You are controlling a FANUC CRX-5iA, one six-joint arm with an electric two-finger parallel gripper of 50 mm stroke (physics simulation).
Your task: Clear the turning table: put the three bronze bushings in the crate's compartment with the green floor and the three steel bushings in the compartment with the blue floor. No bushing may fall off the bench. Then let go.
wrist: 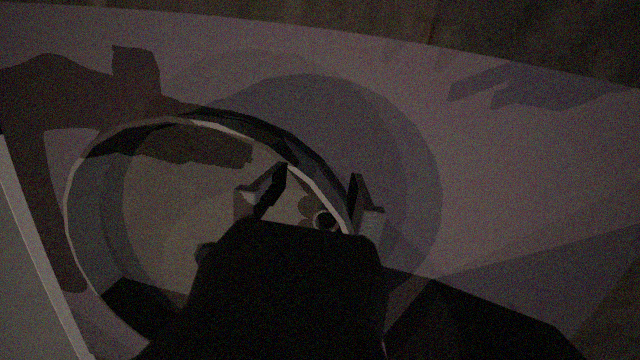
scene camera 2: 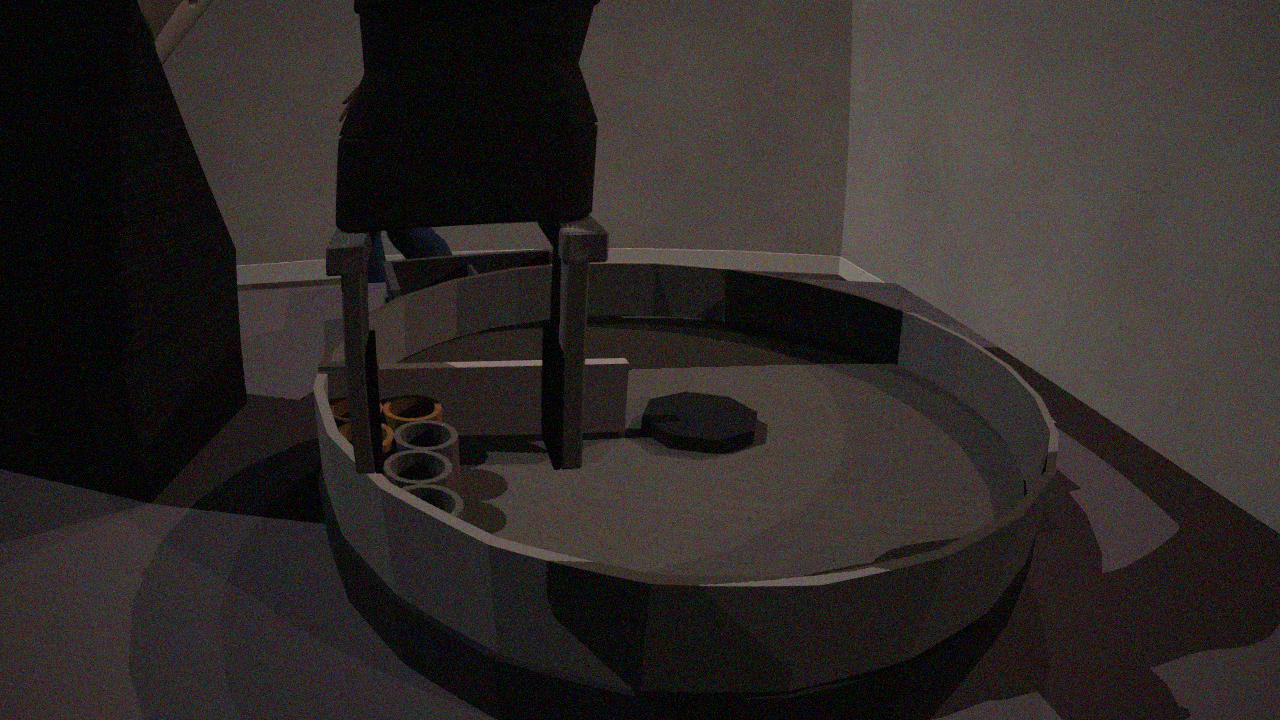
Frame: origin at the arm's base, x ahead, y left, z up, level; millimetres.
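Where they show: gripper, fingertip midpoint: (wrist: 317, 180) (scene camera 2: 462, 455); arm's base, origin of the base link: (scene camera 2: 33, 114).
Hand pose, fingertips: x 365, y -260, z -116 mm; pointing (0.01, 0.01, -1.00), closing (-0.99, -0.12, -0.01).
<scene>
Things, the pixels of their top centre, and the offset from my fingertips. "pt": a spot on its surface instead.
- turning table, middle of its top: (scene camera 2: 701, 414) (wrist: 215, 264) dx +115, dy +197, dz -73 mm
- steel bushing, surface spot: (wrist: 317, 220) pt dx -12, dy +76, dz -70 mm
- straight upright bar, surface spot: (scene camera 2: 501, 398) pt dx +9, dy +181, dz -59 mm
- dark low hub, middle of its top: (scene camera 2: 701, 414) dx +115, dy +197, dz -73 mm
In scene camera 2, bronze bushings (scene camera 2: 438, 412) (scene camera 2: 386, 438) (scene camera 2: 345, 409) stand upright at the left of the turning table (scene camera 2: 823, 483) (wrist: 160, 215), partly hidden by a finger. Three grey steel bushings (scene camera 2: 453, 450) (scene camera 2: 388, 469) (scene camera 2: 452, 494) stand close beside them, near the rim wall. One steel bushing (wrist: 317, 220) shows in the wrist view; the gripper body hides others. My gripper (scene camera 2: 465, 466) (wrist: 317, 180) is open and empty, above the table's edge. In the wrist view one finger appears inside the rim and one outside. The crate's green and blue floors do not show.
A raised rim wall (scene camera 2: 966, 367) surrounds the turning table. A straight upright bar (scene camera 2: 501, 398) stands behind the bushings, and a dark low hub (scene camera 2: 699, 420) lies near the middle. A large dark shape (scene camera 2: 116, 268) stands at the left. The light is dim.
</scene>
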